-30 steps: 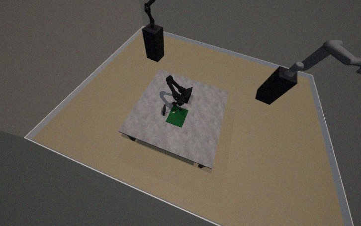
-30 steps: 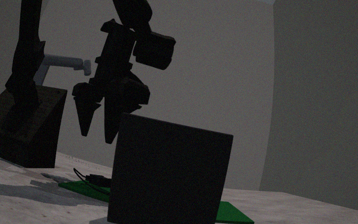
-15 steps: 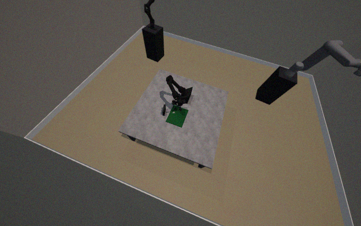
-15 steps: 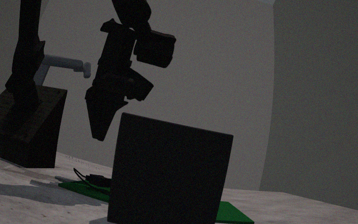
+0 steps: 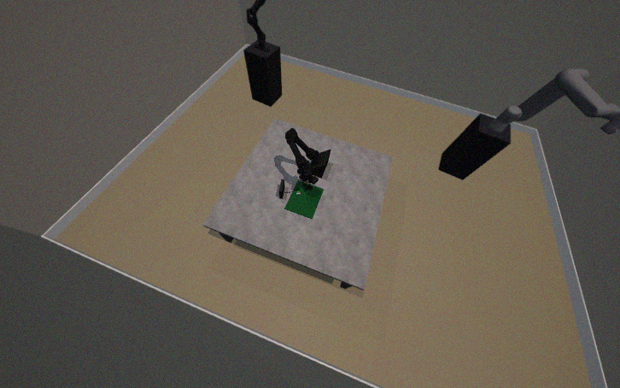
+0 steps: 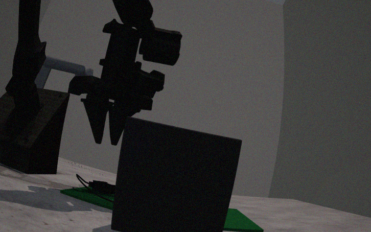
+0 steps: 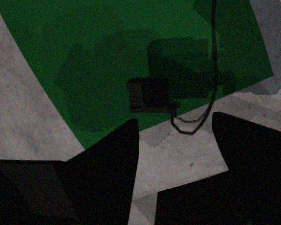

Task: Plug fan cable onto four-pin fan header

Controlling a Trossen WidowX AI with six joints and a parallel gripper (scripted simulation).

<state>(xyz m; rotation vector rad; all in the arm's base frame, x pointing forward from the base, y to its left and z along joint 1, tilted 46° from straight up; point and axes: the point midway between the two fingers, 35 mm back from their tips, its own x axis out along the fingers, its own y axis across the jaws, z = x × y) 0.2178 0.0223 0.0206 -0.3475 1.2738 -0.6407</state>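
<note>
Right now my gripper tip is 30 mm to the right of the dark fan plug and 80 mm above it. Also, from my gripper tip: green board (110 mm ahead, 40 mm to the left, 110 mm below); fan header (100 mm ahead, 40 mm to the right, 90 mm below); fan (150 mm ahead, 150 mm to the right, 30 mm below).
</note>
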